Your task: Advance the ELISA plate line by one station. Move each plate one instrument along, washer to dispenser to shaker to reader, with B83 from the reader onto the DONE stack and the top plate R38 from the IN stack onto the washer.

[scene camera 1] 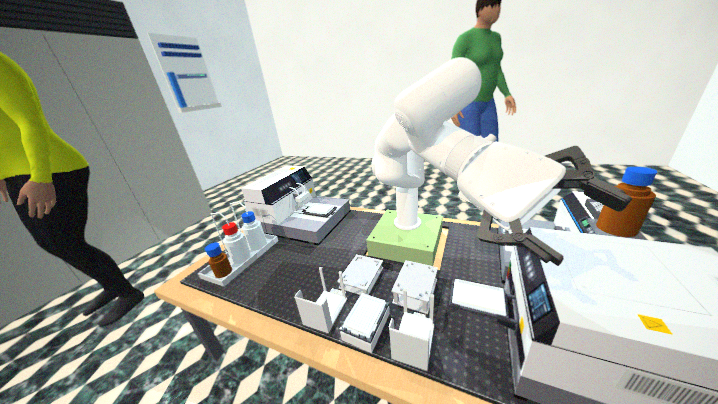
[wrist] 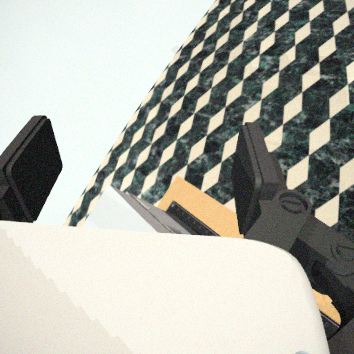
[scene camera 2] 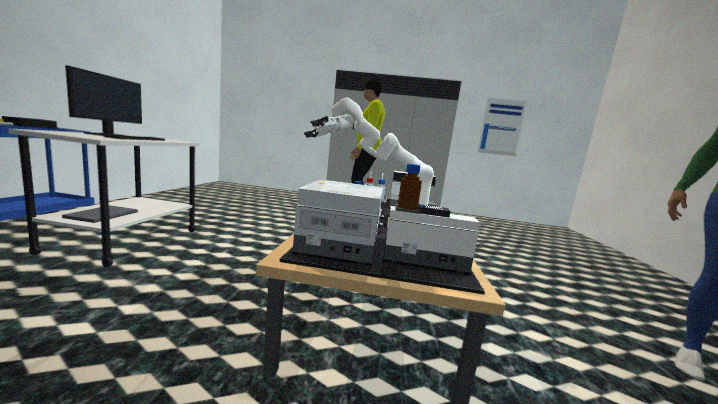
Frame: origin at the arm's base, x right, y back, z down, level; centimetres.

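Seen in the pictures: gripper, fingertip midpoint: point(scene camera 1: 593, 234) point(wrist: 143, 143) point(scene camera 2: 308, 129); arm's base at its link origin: point(scene camera 1: 407, 222).
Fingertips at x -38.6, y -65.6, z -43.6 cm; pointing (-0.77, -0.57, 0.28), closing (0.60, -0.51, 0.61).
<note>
Pixels of each thing's top centre, then the offset from my fingertips to it. "spot": a spot on its surface instead.
- large white instrument at its top centre: point(scene camera 1: 641, 279) point(scene camera 2: 346, 187) dx -20.3, dy +25.6, dz +24.1 cm
- white plate at its top centre: point(scene camera 1: 478, 294) dx +8.2, dy +25.2, dz +38.0 cm
- bottle tray at a spot on its surface: point(scene camera 1: 238, 271) spot: dx +100.4, dy +18.1, dz +49.7 cm
- amber bottle at a spot on its surface: point(scene camera 1: 627, 211) spot: dx -25.4, dy +49.5, dz +20.3 cm
My gripper point(scene camera 1: 588, 229) point(scene camera 2: 308, 128) point(wrist: 143, 143) is open and empty, raised above the large white instrument point(scene camera 1: 627, 281) point(scene camera 2: 338, 216) at the right of the table in scene camera 1. A white plate point(scene camera 1: 479, 296) lies on the carrier at that instrument's left side. Another plate point(scene camera 1: 318, 209) sits on the instrument with tubes point(scene camera 1: 281, 195) at the far left. A plate point(scene camera 1: 365, 315) sits on the small front unit. White holders with posts stand on either side, the left one point(scene camera 1: 313, 310) and the right one point(scene camera 1: 410, 341). Plate labels are unreadable.
Two square units point(scene camera 1: 361, 273) point(scene camera 1: 415, 281) stand behind the holders, near the green arm base point(scene camera 1: 401, 238). A bottle tray point(scene camera 1: 238, 271) stands at the left. An amber bottle point(scene camera 1: 627, 211) point(scene camera 2: 410, 191) stands on the back right instrument point(scene camera 2: 431, 233). Two people stand near the table.
</note>
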